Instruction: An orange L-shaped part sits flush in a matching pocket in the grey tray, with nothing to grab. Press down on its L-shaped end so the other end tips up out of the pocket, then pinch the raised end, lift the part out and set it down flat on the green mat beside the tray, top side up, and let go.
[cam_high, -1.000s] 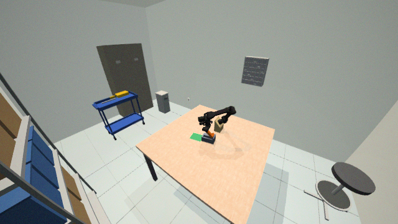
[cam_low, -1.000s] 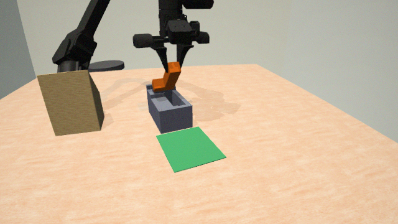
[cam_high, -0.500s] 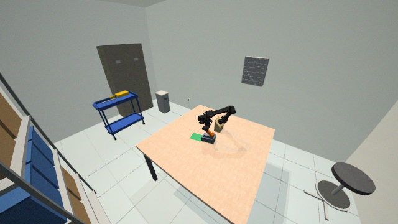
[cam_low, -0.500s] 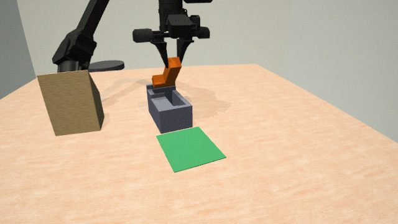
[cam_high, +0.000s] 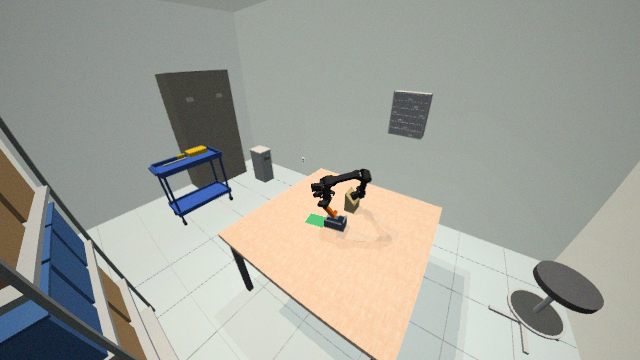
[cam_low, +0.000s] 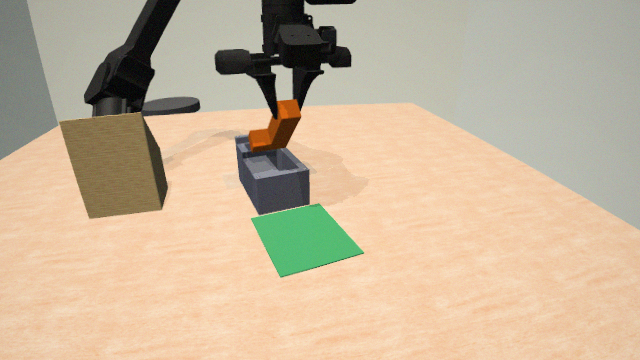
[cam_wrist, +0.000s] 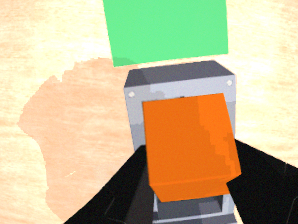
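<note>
Now: the green mat 1 cm ahead of my gripper tip, 8 cm to the right of it and 17 cm below it. From my gripper tip the other things lie so: orange L-shaped part (2 cm behind, 3 cm to the left, 3 cm below).
</note>
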